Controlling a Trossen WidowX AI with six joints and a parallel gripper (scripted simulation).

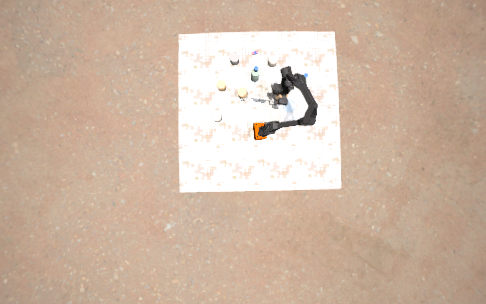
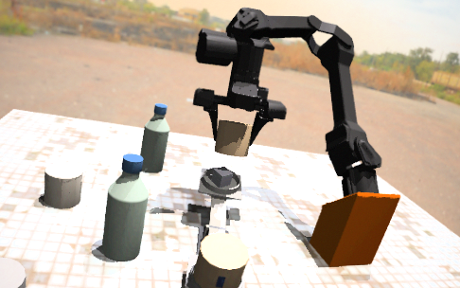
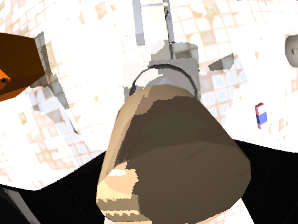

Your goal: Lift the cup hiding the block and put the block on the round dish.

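Now: the balance beam 30 mm ahead of my gripper tip, 140 mm to the left of it and 120 mm below it.
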